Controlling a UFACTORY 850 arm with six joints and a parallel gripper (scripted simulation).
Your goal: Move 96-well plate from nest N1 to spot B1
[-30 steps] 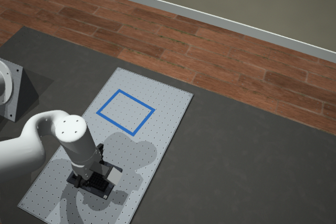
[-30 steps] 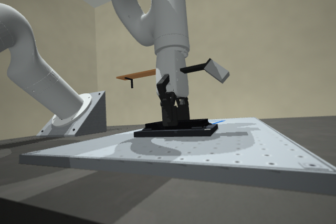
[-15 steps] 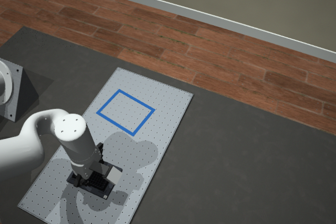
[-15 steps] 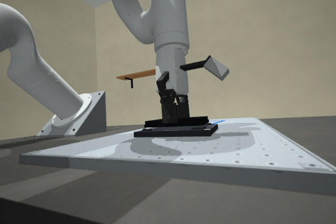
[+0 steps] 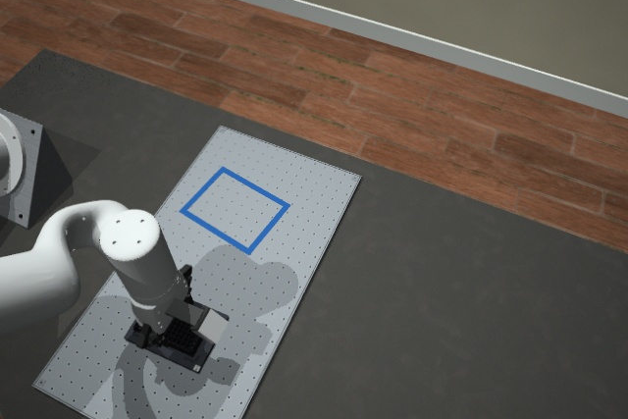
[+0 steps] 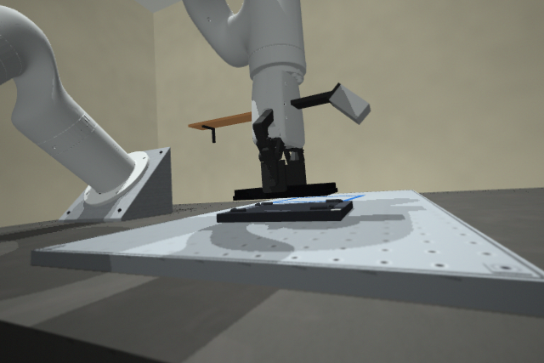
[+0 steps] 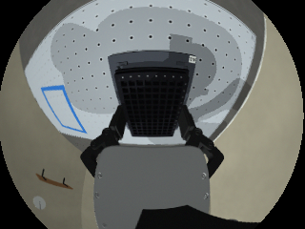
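My gripper is now 4 cm above the dark plate nest N1. Round my hand: black 96-well plate: 1 cm below.
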